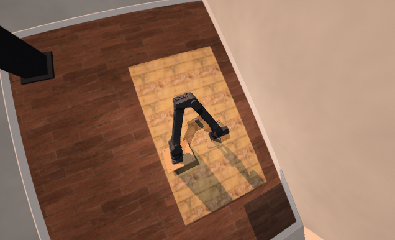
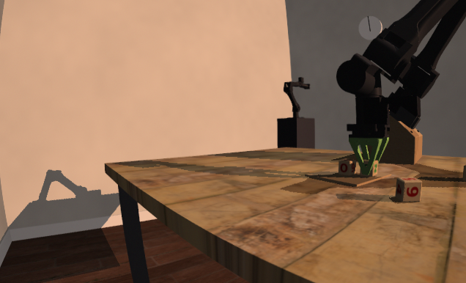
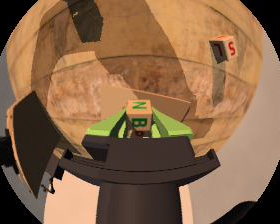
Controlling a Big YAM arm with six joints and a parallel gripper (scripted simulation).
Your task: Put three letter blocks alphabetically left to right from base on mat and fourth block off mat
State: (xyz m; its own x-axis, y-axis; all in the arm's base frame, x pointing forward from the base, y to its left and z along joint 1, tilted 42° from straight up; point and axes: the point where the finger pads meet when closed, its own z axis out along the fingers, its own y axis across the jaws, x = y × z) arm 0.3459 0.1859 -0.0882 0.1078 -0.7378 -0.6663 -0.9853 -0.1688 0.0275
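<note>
My gripper is now right at the block. Also, from my hand: thin brown mat (10 mm ahead, 40 mm to the right, 20 mm below).
</note>
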